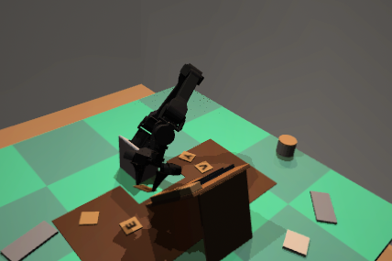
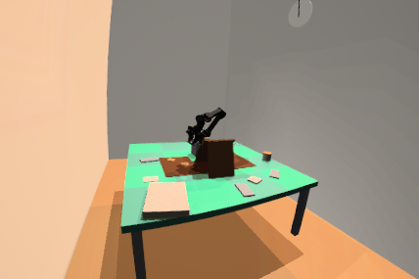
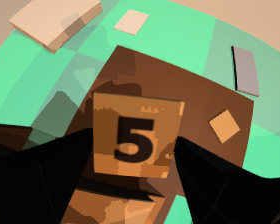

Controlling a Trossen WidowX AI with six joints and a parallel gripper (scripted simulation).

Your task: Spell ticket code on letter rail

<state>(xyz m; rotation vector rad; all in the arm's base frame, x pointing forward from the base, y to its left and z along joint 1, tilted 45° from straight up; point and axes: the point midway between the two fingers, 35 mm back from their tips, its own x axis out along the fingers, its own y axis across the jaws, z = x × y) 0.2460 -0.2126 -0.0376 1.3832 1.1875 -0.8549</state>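
Now: the white ticket 4 cm ahead of my gripper tip, 18 cm to the left of it and 8 cm below it. Round my gripper tip: large beige slab: 40 cm ahead, 30 cm to the right, 17 cm below; mat: 6 cm behind, 18 cm to the left, 19 cm below.
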